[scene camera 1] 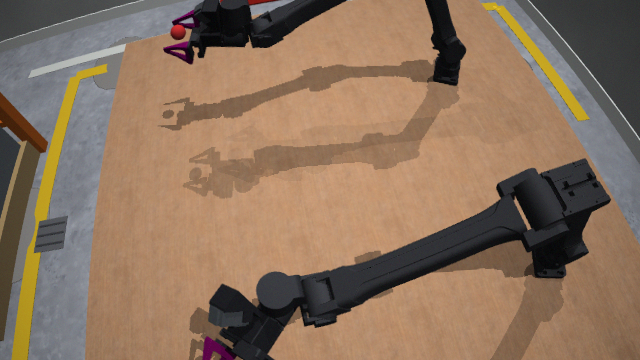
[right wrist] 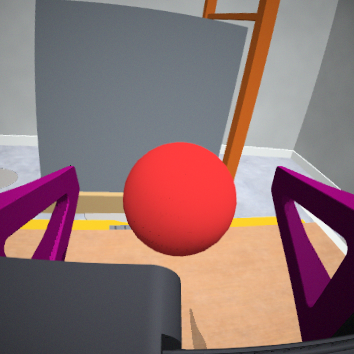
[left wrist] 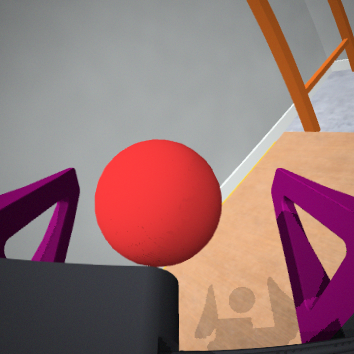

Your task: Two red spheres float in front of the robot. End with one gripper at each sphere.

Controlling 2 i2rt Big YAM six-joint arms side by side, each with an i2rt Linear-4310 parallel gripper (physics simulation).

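Frame: origin at the left arm's base, x up, y left, z back, level; metres.
Seen in the pictures: right gripper, fingertip midpoint: (scene camera 1: 168, 36); left arm's base, link origin: (scene camera 1: 546, 256); right arm's base, link origin: (scene camera 1: 446, 72).
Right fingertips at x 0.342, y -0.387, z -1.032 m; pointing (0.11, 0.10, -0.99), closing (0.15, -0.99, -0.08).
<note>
Offsets run from my right fingertips to a thing's top centre. Level surfaces: height alone.
One red sphere @[dx -0.019, dy +0.738, dz +0.329 m] (left wrist: 158, 202) floats between the fingers of my left gripper (left wrist: 174, 178), a little nearer the finger on the left of the left wrist view. That gripper is open, with visible gaps on both sides of the sphere. In scene camera 1 one of its fingers shows at the bottom edge; its sphere does not show there. The other red sphere @[dx +0.029, dy -0.003, dz +0.031 m] (scene camera 1: 178, 32) (right wrist: 180, 199) floats between the fingers of my right gripper (scene camera 1: 169, 36) (right wrist: 174, 177), near the middle of the gap. That gripper is open, with gaps on both sides.
The wooden table @[dx -0.342 m] (scene camera 1: 300, 215) lies below both arms and carries their shadows. A red object (scene camera 1: 260, 1) shows partly behind the right arm at the top edge. A grey panel (right wrist: 135, 95) and an orange frame (left wrist: 285, 60) (right wrist: 252, 80) stand beyond the table.
</note>
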